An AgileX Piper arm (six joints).
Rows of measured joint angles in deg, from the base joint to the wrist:
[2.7, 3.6, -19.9, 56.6, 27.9, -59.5]
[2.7, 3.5, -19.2, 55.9, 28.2, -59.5]
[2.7, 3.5, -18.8, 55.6, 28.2, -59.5]
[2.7, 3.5, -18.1, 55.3, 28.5, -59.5]
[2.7, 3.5, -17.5, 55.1, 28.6, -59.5]
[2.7, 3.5, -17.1, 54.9, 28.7, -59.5]
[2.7, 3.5, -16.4, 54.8, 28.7, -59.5]
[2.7, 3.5, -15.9, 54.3, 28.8, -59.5]
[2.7, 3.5, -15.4, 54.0, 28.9, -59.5]
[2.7, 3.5, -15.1, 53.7, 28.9, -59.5]
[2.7, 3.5, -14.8, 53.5, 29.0, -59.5]
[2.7, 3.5, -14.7, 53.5, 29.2, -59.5]
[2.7, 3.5, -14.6, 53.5, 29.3, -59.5]
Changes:
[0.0, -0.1, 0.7, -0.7, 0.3, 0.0]
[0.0, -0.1, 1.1, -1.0, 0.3, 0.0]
[0.0, -0.1, 1.8, -1.3, 0.6, 0.0]
[0.0, -0.1, 2.4, -1.5, 0.7, 0.0]
[0.0, -0.1, 2.8, -1.7, 0.8, 0.0]
[0.0, -0.1, 3.5, -1.8, 0.8, 0.0]
[0.0, -0.1, 4.0, -2.3, 0.9, 0.0]
[0.0, -0.1, 4.5, -2.6, 1.0, 0.0]
[0.0, -0.1, 4.8, -2.9, 1.0, 0.0]
[0.0, -0.1, 5.1, -3.1, 1.1, 0.0]
[0.0, -0.1, 5.2, -3.1, 1.3, 0.0]
[0.0, -0.1, 5.3, -3.1, 1.4, 0.0]

